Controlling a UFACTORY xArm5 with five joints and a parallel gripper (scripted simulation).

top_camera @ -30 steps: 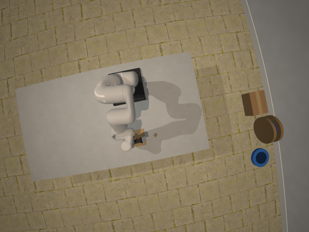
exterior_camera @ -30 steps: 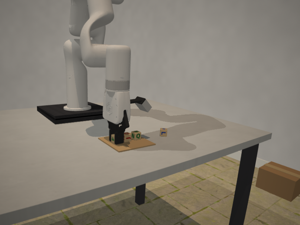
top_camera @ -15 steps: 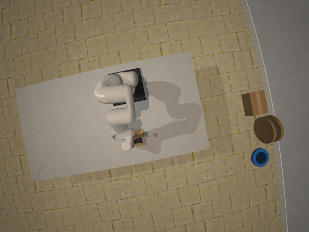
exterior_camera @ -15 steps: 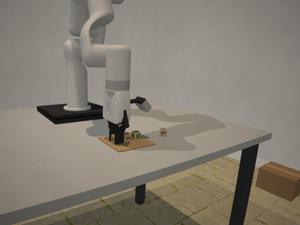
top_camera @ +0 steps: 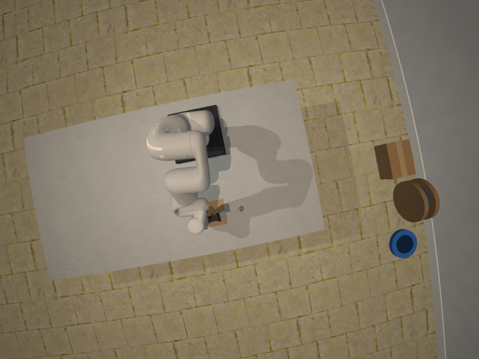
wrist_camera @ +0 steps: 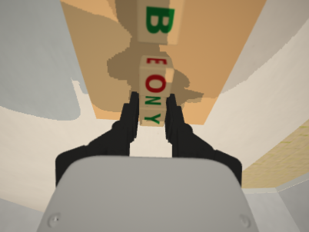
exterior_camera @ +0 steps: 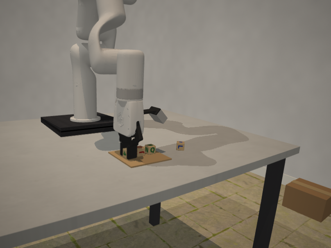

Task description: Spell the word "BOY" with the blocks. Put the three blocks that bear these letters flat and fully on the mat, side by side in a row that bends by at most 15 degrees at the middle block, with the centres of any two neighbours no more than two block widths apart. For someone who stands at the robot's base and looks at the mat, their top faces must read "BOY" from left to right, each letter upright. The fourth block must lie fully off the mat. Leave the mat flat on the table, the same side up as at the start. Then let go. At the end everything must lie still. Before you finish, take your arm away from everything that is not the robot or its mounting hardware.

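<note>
Now: hand 40 mm to the right of the tan mat and 20 mm above it.
</note>
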